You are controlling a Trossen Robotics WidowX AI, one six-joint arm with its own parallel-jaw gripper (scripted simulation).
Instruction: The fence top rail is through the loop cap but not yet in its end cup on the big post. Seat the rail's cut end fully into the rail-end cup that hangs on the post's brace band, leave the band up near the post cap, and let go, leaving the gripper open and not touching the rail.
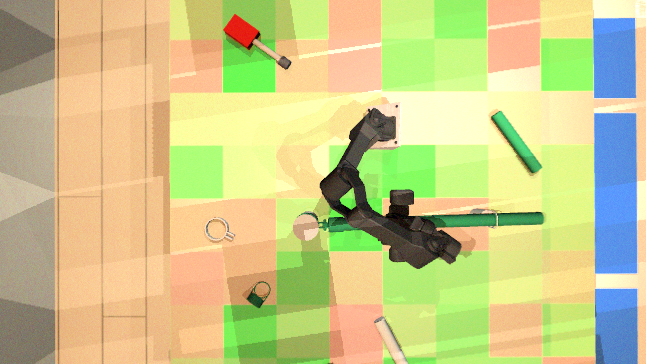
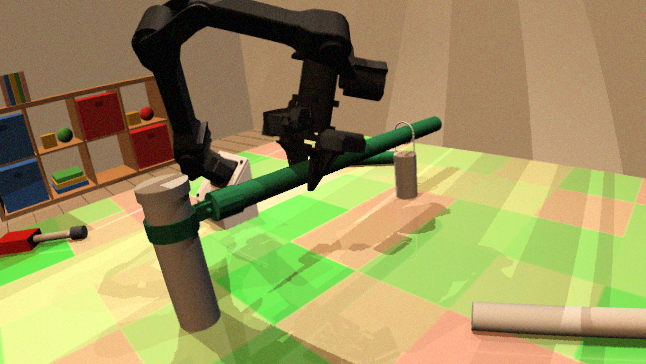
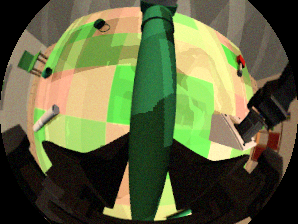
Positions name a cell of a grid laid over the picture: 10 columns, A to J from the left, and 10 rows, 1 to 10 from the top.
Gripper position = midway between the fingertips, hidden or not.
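The gripper is there in image 1 (F7), in image 2 (E6) and in image 3 (E7). There's a green top rail too, and you'd see that in image 1 (H7), in image 2 (E6) and in image 3 (F6).
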